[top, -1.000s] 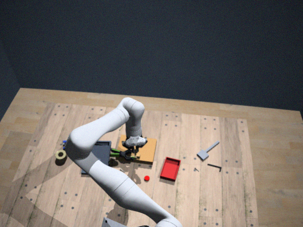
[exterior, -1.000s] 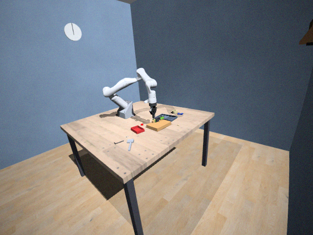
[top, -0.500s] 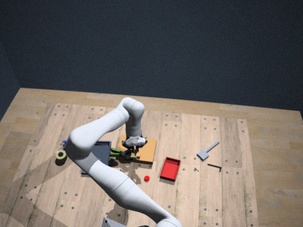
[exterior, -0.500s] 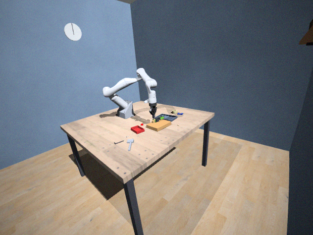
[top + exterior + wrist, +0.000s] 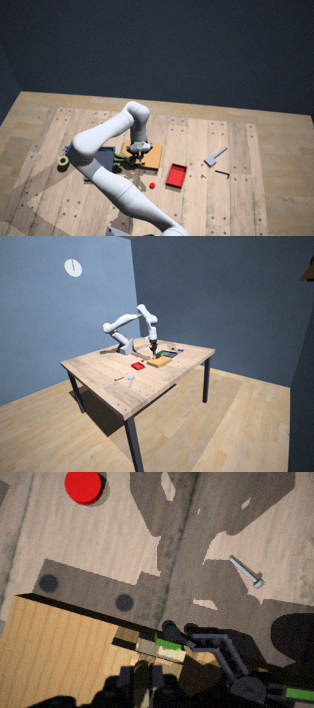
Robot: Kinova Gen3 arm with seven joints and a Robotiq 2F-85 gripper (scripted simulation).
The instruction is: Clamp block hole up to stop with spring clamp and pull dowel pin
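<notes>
My hand is 2 cm above the dowel pin. Also, from my hand: bench board 7 cm below, 5 cm ahead, 1 cm to the left; then wooden block 5 cm below; then red disc 10 cm behind, 9 cm below, 8 cm to the right.
</notes>
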